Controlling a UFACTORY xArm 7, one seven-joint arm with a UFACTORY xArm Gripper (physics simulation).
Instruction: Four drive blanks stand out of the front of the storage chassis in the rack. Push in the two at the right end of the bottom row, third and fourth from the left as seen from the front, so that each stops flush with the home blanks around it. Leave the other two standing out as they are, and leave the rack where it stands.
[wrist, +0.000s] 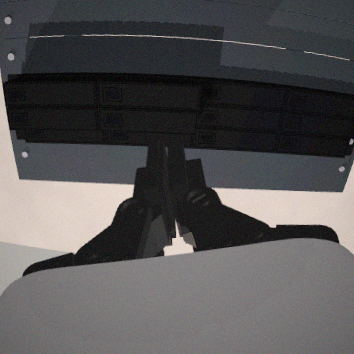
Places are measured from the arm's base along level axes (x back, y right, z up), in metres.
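Pixels of known places: gripper, fingertip midpoint: (170, 162).
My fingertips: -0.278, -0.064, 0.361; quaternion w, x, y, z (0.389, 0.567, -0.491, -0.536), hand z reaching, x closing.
Observation:
For each thing: its top centre in the pictures, then the offset to it from my fingertips, as dx, dy, dz. "*": a spot on its surface instead.
- storage chassis, surface spot: (150, 94) * -0.163, +0.031, +0.000
- fourth blank, middle of its top: (294, 138) -0.272, -0.179, +0.071
The dark front of the storage chassis (150, 94) crosses the wrist view above the middle, with drive blanks in three rows of four columns. In the row lowest in the picture, the third blank from the left (240, 141) and the fourth blank (312, 145) show right of the fingers. The front is very dark, and I cannot tell exactly how far each blank stands out. My gripper (170, 162) is shut and empty. Its fingertips overlap the lower edge of the blanks in the picture, near the second and third columns, and hide a little of it. Whether they touch is unclear.
A blue-grey panel (80, 162) with round pale studs runs below the blanks in the picture. A large grey-blue surface (270, 55) with a thin bright line lies above them. A pale surface (65, 210) shows beyond the panel's lower edge.

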